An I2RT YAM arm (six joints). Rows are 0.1 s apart.
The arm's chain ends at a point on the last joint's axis. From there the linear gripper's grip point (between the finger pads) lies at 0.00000 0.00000 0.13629 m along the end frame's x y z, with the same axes.
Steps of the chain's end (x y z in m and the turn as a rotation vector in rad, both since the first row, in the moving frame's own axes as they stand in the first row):
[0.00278, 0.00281, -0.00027, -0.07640, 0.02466, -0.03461]
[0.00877, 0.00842, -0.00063, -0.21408, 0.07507, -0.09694]
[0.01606, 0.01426, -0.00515, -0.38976, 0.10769, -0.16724]
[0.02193, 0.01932, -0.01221, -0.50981, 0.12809, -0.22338]
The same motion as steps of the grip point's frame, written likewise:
[0.00632, 0.01315, -0.00071, -0.07640, 0.02466, -0.03461]
[0.02030, 0.03681, -0.00412, -0.21408, 0.07507, -0.09694]
[0.03464, 0.06449, -0.01612, -0.38976, 0.10769, -0.16724]
[0.04601, 0.08319, -0.03053, -0.50981, 0.12809, -0.22338]

